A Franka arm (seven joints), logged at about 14 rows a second.
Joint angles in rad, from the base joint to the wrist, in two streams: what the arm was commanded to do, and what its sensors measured. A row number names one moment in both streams.
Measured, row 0:
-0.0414, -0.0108, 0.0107, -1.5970, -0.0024, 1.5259, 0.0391
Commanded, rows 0 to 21:
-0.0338, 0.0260, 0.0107, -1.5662, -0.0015, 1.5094, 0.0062
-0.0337, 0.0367, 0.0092, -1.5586, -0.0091, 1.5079, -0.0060
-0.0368, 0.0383, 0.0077, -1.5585, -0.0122, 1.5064, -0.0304
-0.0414, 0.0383, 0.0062, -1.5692, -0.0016, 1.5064, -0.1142
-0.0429, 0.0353, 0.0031, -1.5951, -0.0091, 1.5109, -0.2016
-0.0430, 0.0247, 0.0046, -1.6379, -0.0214, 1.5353, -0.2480
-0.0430, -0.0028, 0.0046, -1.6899, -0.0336, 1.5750, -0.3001
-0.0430, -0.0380, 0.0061, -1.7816, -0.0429, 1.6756, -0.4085
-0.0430, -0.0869, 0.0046, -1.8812, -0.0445, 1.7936, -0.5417
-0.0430, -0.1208, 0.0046, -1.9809, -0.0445, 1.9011, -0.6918
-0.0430, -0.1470, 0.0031, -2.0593, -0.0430, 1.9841, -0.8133
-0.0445, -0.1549, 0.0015, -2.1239, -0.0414, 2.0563, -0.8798
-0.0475, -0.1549, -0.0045, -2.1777, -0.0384, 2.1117, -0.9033
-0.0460, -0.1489, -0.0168, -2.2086, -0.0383, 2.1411, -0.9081
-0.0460, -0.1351, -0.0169, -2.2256, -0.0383, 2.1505, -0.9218
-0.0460, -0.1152, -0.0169, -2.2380, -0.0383, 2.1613, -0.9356
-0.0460, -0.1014, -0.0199, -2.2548, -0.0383, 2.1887, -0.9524
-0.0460, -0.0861, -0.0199, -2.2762, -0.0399, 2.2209, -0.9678
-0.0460, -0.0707, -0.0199, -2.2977, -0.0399, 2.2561, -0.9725
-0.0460, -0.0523, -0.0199, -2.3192, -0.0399, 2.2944, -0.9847
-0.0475, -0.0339, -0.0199, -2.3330, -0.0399, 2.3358, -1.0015
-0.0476, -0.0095, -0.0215, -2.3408, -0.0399, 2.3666, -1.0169
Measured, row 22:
-0.0454, -0.0398, -0.0161, -2.3118, -0.0301, 2.2964, -0.9713
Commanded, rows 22 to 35:
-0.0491, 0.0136, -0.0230, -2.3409, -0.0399, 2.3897, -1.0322
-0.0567, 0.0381, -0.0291, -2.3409, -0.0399, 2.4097, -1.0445
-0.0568, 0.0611, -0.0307, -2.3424, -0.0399, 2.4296, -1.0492
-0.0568, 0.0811, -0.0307, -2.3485, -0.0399, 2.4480, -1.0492
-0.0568, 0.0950, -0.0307, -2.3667, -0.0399, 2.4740, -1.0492
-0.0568, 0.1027, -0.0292, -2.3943, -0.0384, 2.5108, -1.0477
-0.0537, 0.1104, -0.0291, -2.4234, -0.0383, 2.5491, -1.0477
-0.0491, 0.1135, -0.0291, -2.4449, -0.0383, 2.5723, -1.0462
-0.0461, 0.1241, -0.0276, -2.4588, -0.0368, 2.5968, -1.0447
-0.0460, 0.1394, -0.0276, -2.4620, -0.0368, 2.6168, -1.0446
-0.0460, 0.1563, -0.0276, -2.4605, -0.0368, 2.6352, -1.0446
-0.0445, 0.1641, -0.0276, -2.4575, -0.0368, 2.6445, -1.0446
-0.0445, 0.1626, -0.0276, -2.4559, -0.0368, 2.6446, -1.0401
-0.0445, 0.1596, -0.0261, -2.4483, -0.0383, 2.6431, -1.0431
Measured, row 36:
-0.0454, 0.1657, -0.0251, -2.4343, -0.0362, 2.5831, -1.0181
